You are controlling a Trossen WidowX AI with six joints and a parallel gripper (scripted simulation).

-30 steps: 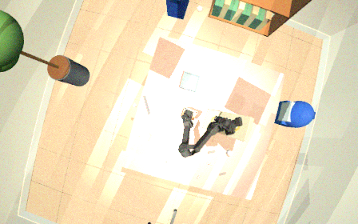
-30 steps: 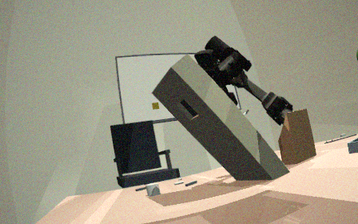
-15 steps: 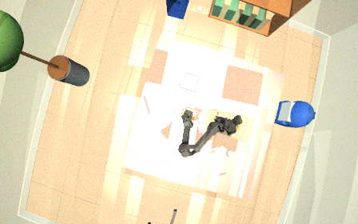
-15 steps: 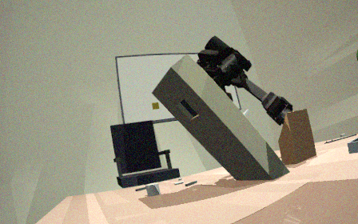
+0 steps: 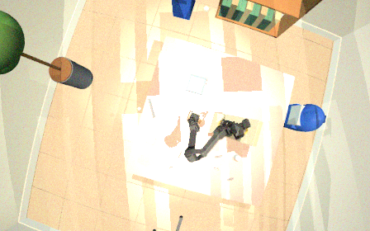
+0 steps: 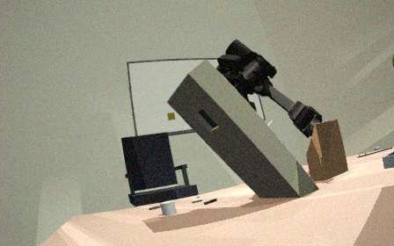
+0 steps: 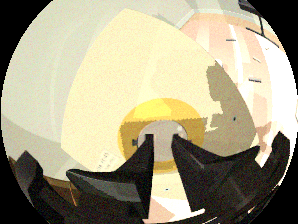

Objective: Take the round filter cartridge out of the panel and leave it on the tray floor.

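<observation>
Right now the round filter cartridge is 1 cm ahead of my gripper tip and 1 cm below it. Round my gripper tip: tray 45 cm behind, 23 cm to the left, 25 cm below; service panel 4 cm behind, 8 cm below.
</observation>
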